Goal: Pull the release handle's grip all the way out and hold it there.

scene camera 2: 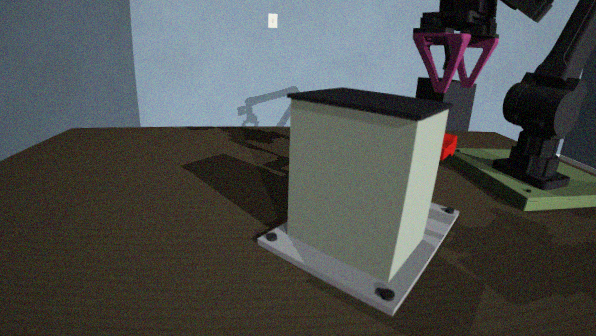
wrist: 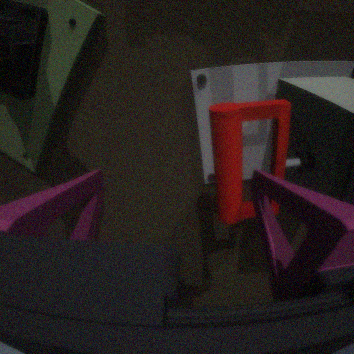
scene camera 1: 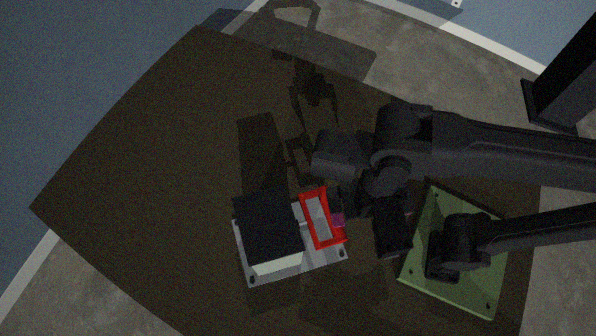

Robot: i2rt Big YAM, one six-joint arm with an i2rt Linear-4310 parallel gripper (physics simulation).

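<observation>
The release handle's grip, a red rectangular frame [scene camera 1: 326,204] [scene camera 2: 448,146] [wrist: 228,165], stands beside a tall box [scene camera 1: 267,225] [scene camera 2: 345,170] [wrist: 325,130] with pale green sides and a dark top. A short light rod [wrist: 293,162] joins the grip to the box. The box sits on a grey base plate [scene camera 1: 325,257] [scene camera 2: 340,285] [wrist: 205,120]. My gripper [scene camera 2: 455,89] [wrist: 176,177], with magenta fingers, is open and empty, above the grip's level. In the wrist view the right fingertip overlaps the grip's lower right part, and the left fingertip is far to its left.
A green mounting plate [scene camera 1: 487,295] [scene camera 2: 560,202] [wrist: 60,55] carries the black arm base on the grip's side of the box. Dark bolts stand at the base plate's corners. The brown table [scene camera 1: 150,150] [scene camera 2: 125,250] bears shadows of the arm and box.
</observation>
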